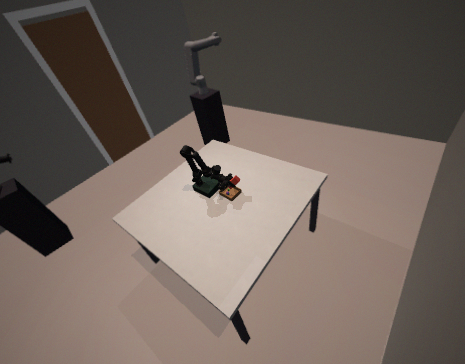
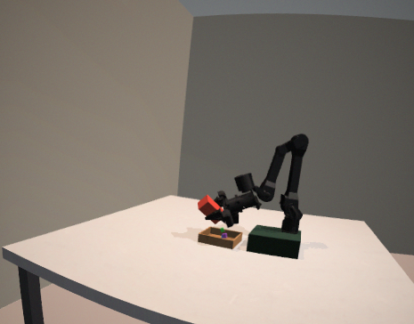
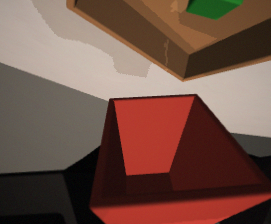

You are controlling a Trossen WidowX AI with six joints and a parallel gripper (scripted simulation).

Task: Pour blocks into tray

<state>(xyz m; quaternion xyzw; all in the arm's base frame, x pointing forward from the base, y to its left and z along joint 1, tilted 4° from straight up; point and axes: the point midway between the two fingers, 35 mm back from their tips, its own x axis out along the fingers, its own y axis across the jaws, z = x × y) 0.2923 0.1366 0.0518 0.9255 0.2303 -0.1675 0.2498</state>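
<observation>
The blue block is 70 mm behind my gripper tip, 50 mm to the right of it and 100 mm below it. Round my gripper tip: red cup (10 mm behind, 10 mm to the left, 40 mm above); then purple block (70 mm behind, 60 mm to the right, 90 mm below).
</observation>
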